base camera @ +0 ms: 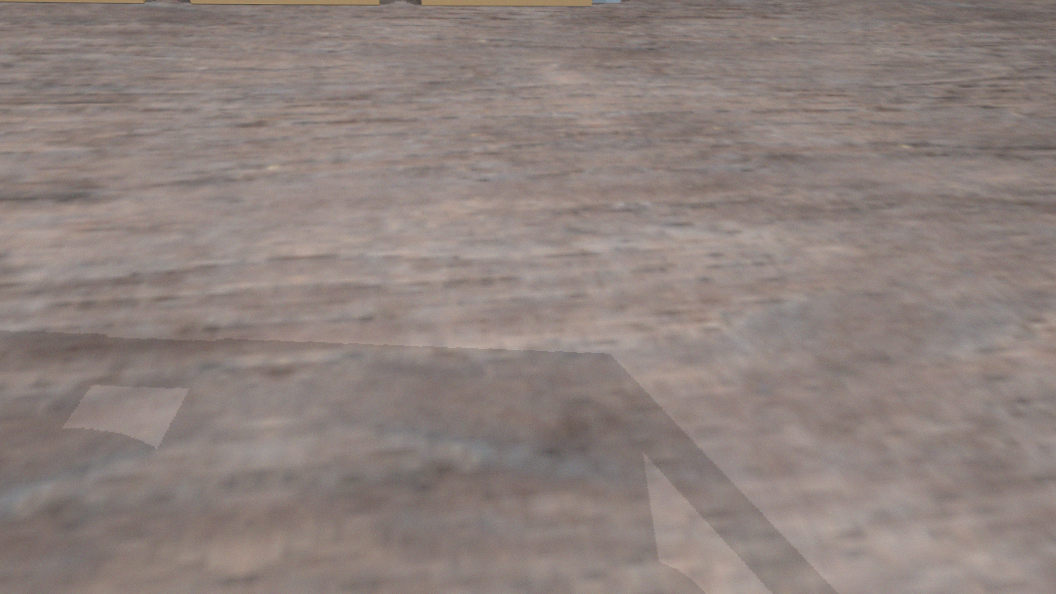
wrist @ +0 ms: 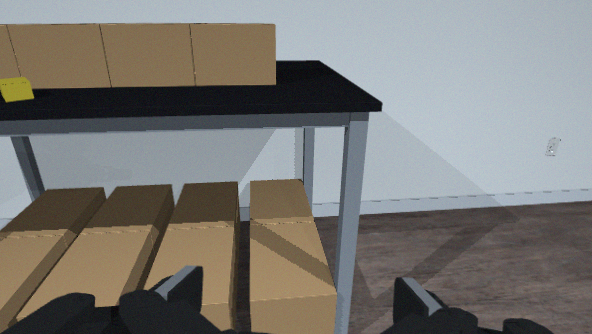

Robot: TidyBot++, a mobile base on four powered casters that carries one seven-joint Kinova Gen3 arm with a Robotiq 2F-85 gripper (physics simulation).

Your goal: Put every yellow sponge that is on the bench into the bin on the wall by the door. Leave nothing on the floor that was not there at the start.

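Places are measured from the arm's base along level axes (x ahead, y left, z up), in metres.
Where they show: gripper, fingertip midpoint: [wrist: 297, 293].
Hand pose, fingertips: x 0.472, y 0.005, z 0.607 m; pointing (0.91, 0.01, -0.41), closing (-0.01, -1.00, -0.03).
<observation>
After its pixels a point has its place.
A yellow sponge [wrist: 17, 90] @(z 0.543, x 1.207, y 0.750 m) lies on the black top of the bench [wrist: 150, 103] @(z 0.517, x 1.190, y 0.393 m), at the left edge of the wrist view, in front of a row of cardboard boxes. Part of it may be cut off by the view's edge. My gripper [wrist: 297, 293] @(z 0.607, x 0.472, y 0.005 m) is open, with no object between its fingers. It is in front of the bench, and the sponge is up and to the left of it in the wrist view. The bin and the door do not show in either view.
Cardboard boxes [wrist: 145, 55] @(z 0.610, x 1.402, y 0.485 m) stand along the back of the bench top. Several long cardboard boxes [wrist: 285, 250] @(z -0.127, x 1.464, y 0.074 m) [base camera: 505, 2] @(z -0.390, x 1.216, y 0.035 m) stand low under the bench. A metal bench leg [wrist: 350, 215] @(z 0.164, x 1.263, y -0.137 m) is right of them. A wall outlet [wrist: 552, 146] @(z 0.007, x 2.388, y -1.524 m) is at the right.
</observation>
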